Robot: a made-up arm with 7 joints.
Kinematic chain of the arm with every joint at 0, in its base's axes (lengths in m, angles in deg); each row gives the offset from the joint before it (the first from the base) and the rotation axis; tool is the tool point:
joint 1: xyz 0 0 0.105 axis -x
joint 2: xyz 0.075 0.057 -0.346 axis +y
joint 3: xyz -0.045 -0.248 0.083 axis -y
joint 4: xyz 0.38 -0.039 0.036 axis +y
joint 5: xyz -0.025 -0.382 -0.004 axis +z
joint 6: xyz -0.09 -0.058 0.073 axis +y
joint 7: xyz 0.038 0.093 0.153 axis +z
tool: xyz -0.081 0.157 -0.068
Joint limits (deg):
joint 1: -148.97..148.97
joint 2: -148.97..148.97
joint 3: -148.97..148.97
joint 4: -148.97..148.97
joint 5: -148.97..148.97
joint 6: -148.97..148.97
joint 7: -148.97..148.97
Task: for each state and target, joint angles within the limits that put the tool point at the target. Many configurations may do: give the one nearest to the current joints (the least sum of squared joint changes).
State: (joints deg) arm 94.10 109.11 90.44 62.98 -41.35 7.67 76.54
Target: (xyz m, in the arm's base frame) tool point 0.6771 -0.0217 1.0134
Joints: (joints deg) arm 136.29 130.95 73.58 80.92 -19.55 19.43 94.93
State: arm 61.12 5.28 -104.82 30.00 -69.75 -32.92 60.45
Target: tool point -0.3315 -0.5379 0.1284
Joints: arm 50.86 31.86 -136.89 34.94 -84.49 -36.93 49.59
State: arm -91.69 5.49 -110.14 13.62 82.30 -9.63 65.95
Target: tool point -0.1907 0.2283 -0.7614
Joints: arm -79.06 46.72 -148.97 10.42 65.40 -3.83 60.53
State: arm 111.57 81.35 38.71 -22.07 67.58 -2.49 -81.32
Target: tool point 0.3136 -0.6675 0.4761
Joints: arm 82.72 107.03 19.51 -17.53 58.03 9.81 -92.92
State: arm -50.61 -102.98 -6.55 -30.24 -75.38 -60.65 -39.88
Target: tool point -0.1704 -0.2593 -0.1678
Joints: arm -47.02 -97.25 -12.23 -28.63 -61.54 -69.76 -30.27
